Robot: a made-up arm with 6 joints. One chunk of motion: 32 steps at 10 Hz.
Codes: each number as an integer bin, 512 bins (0 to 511) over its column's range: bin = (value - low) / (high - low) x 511, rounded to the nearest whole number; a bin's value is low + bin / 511 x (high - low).
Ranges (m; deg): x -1.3..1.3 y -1.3..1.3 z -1.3..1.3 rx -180..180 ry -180..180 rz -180..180
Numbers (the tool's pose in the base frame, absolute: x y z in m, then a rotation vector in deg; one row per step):
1: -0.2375 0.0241 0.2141 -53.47 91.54 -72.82
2: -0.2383 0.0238 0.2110 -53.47 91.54 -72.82
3: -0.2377 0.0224 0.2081 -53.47 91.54 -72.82
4: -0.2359 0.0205 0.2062 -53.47 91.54 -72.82
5: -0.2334 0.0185 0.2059 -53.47 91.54 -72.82
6: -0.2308 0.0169 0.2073 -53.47 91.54 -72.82
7: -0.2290 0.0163 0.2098 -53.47 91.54 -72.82
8: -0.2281 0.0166 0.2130 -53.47 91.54 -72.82
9: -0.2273 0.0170 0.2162 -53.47 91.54 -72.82
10: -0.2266 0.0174 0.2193 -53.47 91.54 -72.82
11: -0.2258 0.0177 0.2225 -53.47 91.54 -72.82
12: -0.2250 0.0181 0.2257 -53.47 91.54 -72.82
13: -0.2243 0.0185 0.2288 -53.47 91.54 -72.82
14: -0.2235 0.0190 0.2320 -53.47 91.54 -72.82
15: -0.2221 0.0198 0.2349 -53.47 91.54 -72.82
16: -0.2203 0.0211 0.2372 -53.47 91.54 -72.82
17: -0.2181 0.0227 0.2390 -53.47 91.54 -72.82
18: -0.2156 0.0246 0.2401 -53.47 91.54 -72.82
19: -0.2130 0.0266 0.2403 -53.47 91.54 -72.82
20: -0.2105 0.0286 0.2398 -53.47 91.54 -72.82
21: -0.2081 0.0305 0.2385 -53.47 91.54 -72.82
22: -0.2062 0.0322 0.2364 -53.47 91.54 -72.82
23: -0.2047 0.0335 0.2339 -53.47 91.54 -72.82
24: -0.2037 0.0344 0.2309 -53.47 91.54 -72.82
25: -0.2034 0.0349 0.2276 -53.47 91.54 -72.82
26: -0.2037 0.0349 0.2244 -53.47 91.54 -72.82
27: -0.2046 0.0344 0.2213 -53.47 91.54 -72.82
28: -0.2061 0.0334 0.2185 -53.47 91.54 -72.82
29: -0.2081 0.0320 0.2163 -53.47 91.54 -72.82
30: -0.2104 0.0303 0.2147 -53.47 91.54 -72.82
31: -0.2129 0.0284 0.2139 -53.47 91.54 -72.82
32: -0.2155 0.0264 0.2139 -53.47 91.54 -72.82
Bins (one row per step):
1: 209 260 298 180 385 152
2: 209 260 297 180 385 152
3: 209 260 296 180 385 152
4: 209 260 296 180 385 152
5: 210 259 296 180 385 152
6: 210 259 296 180 385 152
7: 210 259 297 180 385 152
8: 211 259 297 180 385 152
9: 211 259 298 180 385 152
10: 211 259 299 180 385 152
11: 211 259 299 180 385 152
12: 211 259 300 180 385 152
13: 211 259 300 180 385 152
14: 212 259 301 180 385 152
15: 212 259 302 180 385 152
16: 212 260 302 180 385 152
17: 213 260 302 180 385 152
18: 213 260 303 180 385 152
19: 214 261 303 180 385 152
20: 214 261 303 180 385 152
21: 215 261 302 180 385 152
22: 215 262 302 180 385 152
23: 215 262 301 180 385 152
24: 215 262 301 180 385 152
25: 216 262 300 180 385 152
26: 215 262 300 180 385 152
27: 215 262 299 180 385 152
28: 215 262 298 180 385 152
29: 215 262 298 180 385 152
30: 214 261 298 180 385 152
31: 214 261 298 180 385 152
32: 213 261 298 180 385 152

